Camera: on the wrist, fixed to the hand. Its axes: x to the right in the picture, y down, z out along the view.
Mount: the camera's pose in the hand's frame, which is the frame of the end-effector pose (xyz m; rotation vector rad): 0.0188 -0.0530 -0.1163 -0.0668 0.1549 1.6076
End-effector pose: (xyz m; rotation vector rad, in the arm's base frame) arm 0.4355 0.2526 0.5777 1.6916 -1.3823 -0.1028
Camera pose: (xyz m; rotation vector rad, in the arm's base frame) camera 0.5479 0.3026 0.6172 0.1514 -2.1405 0.8381
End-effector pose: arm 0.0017 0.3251 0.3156 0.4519 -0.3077 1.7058
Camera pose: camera 0.0365 0.4031 0.2187 0.0910 0.6347 -2.8960
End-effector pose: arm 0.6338 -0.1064 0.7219 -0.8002 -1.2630 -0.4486
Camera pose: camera 0.6790 -0.2253 0.7442 -1.5036 -0.1775 0.7436
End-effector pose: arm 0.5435 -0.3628 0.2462 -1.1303 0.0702 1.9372
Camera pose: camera 0.6559 -0.3685 0.1828 0.9679 -0.9479 -2.2007
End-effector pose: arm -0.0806 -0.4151 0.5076 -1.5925 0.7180 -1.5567
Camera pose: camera -0.2004 -0.4190 0.5558 -0.4480 1.5566 -0.3998
